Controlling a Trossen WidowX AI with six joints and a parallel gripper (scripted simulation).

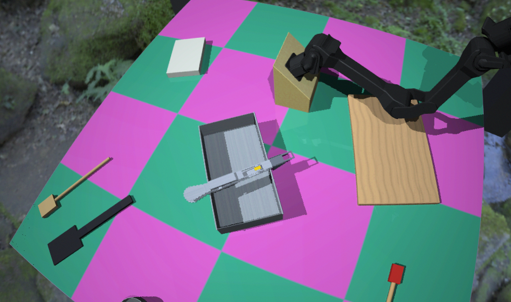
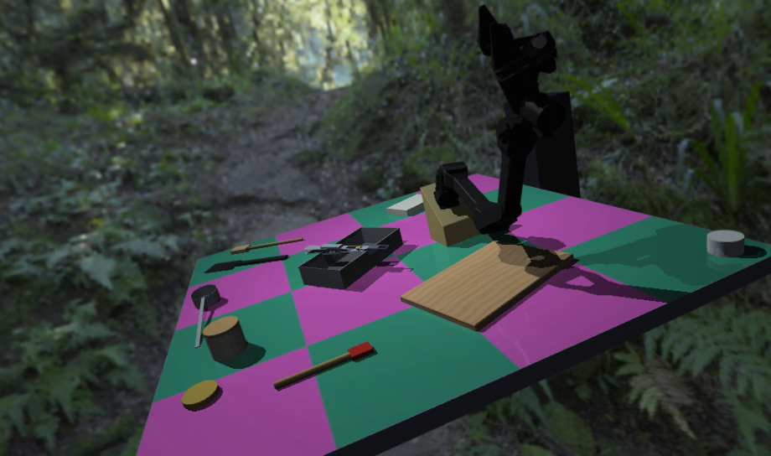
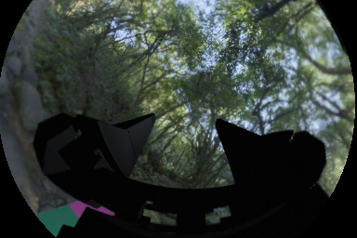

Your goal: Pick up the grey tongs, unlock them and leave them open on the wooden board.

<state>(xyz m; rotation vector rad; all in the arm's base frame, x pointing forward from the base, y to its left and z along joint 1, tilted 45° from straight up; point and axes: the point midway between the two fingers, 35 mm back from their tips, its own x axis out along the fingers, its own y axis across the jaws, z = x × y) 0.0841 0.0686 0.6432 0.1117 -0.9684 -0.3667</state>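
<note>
Right now my gripper tip is 250 mm short of the roasting tin, 550 mm to the left of it and 540 mm above it. The rest, counted from my gripper tip: white cylinder: 450 mm behind, 60 mm to the left, 550 mm below; wooden board: 170 mm to the right, 560 mm below; red-headed tool: 400 mm ahead, 70 mm to the right, 560 mm below.
</note>
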